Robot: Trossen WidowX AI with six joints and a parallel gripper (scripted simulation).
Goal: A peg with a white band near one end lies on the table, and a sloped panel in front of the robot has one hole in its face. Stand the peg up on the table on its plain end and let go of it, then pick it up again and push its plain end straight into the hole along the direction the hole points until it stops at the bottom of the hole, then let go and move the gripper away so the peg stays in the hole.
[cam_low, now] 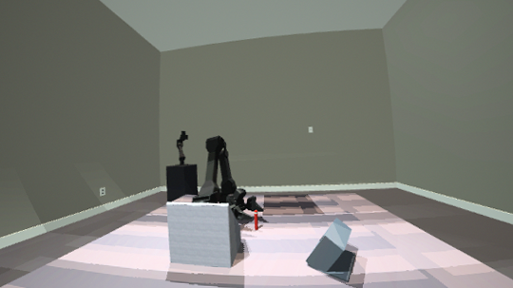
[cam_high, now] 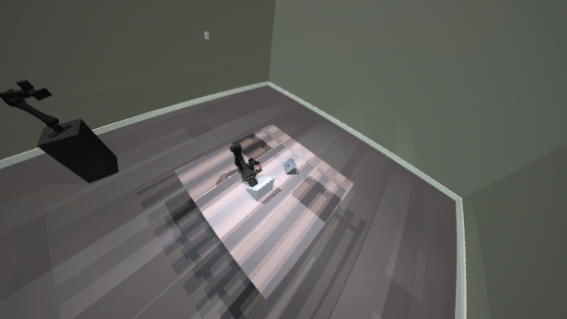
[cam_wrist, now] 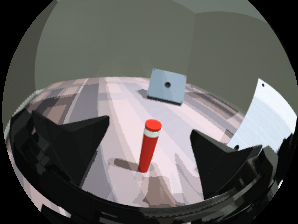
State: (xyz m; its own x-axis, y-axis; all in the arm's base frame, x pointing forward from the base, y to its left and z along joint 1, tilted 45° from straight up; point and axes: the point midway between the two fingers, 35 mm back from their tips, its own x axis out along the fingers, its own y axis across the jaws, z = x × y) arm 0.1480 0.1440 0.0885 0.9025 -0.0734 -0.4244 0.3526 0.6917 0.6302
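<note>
Right now the red peg is 10 mm behind my gripper tip and 10 mm below it. From my gripper tip the other things lie so: panel: 260 mm ahead, 150 mm to the right, 20 mm below.
</note>
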